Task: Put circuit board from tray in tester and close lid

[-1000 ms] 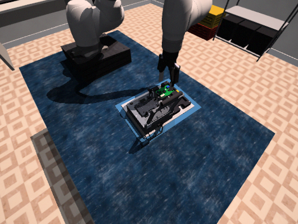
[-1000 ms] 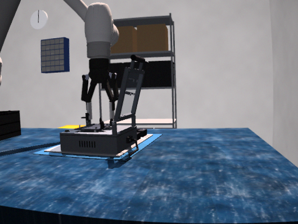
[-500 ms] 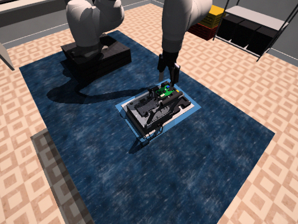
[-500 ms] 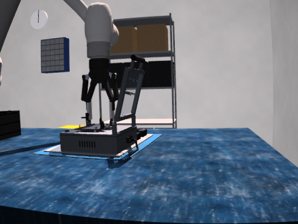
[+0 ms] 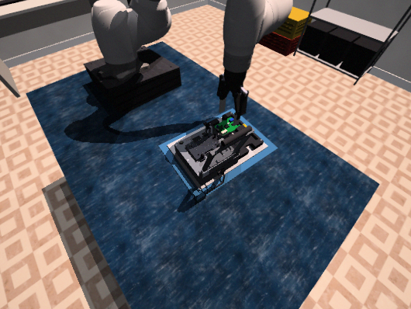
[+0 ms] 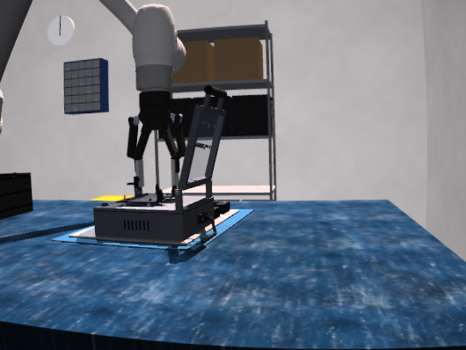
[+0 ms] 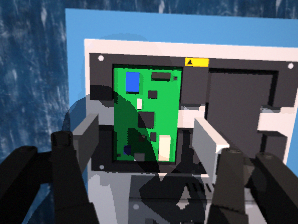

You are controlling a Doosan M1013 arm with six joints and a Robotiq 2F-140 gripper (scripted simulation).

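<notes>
The green circuit board is 70 mm below my hand. The rest, counted from my hand: latch hook (40 mm behind, 110 mm to the right, 10 mm below); tester lid (120 mm ahead, 220 mm to the right, 90 mm above); tester plate (10 mm ahead, 180 mm to the right, 20 mm below).
</notes>
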